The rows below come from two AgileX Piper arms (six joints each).
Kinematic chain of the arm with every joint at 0, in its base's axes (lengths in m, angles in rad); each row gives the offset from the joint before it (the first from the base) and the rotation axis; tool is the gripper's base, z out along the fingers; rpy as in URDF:
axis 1: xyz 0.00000 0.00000 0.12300 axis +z
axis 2: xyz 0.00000 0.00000 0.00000 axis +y
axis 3: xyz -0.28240 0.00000 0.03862 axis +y
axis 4: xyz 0.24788 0.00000 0.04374 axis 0.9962 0 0.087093
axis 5: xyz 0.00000 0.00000 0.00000 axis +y
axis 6: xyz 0.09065 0.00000 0.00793 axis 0.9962 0 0.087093
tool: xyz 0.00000 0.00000 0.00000 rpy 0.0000 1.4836 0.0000
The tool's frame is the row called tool.
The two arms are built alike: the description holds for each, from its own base.
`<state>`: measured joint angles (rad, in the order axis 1, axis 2, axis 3, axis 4, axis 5, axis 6); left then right.
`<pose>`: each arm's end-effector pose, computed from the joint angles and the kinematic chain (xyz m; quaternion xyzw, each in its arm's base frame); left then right.
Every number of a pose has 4 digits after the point. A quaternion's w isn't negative.
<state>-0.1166 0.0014 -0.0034 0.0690 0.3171 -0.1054 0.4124 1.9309 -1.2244 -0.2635 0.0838 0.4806</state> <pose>0.0539 -0.0043 0.1858 0.0233 0.7823 -0.0402 0.6211 0.3876 0.1674 0.1874 -0.0834 0.9029 0.1213 0.4039</pose>
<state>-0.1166 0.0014 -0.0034 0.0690 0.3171 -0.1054 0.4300 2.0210 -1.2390 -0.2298 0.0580 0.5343</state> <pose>0.0539 -0.0043 0.1858 0.0233 0.7823 -0.0402 0.6211 0.3921 0.1785 0.1547 -0.0547 0.9156 0.1375 0.3740</pose>
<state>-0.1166 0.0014 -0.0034 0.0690 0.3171 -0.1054 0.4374 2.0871 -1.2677 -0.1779 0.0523 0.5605</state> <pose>0.0539 -0.0043 0.1858 0.0233 0.7823 -0.0402 0.6211 0.3977 0.1850 0.1340 -0.0234 0.9232 0.1490 0.3534</pose>
